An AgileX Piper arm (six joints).
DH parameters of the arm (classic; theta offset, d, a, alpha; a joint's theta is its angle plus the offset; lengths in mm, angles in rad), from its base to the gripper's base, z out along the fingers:
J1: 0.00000 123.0 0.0 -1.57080
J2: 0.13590 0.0 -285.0 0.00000
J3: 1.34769 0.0 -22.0 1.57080
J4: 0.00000 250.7 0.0 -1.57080
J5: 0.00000 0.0 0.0 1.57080
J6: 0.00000 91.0 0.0 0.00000
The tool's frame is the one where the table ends.
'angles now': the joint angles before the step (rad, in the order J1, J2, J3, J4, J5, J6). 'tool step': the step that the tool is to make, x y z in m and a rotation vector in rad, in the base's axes. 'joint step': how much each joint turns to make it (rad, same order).
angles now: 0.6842, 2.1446, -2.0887, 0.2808, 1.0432, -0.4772
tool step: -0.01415, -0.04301, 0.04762, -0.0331, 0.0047, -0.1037
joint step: -0.0445, -0.1472, 0.0491, -0.0718, 0.1047, 0.0957
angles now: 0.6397, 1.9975, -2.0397, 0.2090, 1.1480, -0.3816
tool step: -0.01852, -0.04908, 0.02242, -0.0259, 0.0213, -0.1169
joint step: -0.0625, -0.1668, 0.1579, -0.0419, 0.0306, 0.0647
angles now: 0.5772, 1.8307, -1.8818, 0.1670, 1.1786, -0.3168
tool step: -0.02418, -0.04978, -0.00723, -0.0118, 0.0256, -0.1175
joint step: -0.0760, -0.1830, 0.2703, -0.0153, -0.0652, 0.0348
